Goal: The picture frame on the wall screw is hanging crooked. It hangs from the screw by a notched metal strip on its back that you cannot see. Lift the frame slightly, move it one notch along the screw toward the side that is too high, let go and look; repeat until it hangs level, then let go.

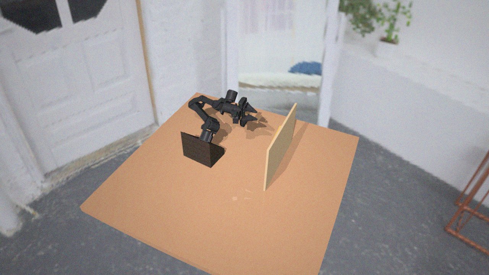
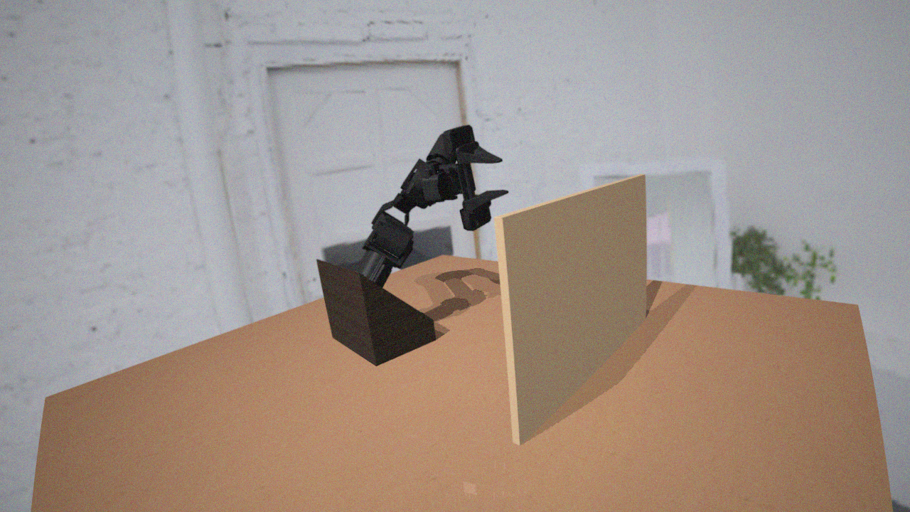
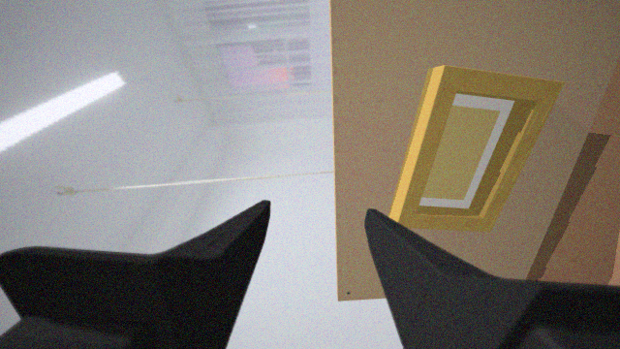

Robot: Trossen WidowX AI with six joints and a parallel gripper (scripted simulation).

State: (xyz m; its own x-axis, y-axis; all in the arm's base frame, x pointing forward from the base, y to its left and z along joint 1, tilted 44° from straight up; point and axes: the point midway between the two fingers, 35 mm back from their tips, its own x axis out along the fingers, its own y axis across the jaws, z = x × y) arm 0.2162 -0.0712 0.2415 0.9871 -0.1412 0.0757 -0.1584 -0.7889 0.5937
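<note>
Right now my gripper tip is 13 cm short of the picture frame, 1 cm to the right of it and 17 cm above it. Round my gripper tip: tan wall panel (14 cm ahead, 2 cm to the left, 18 cm below).
</note>
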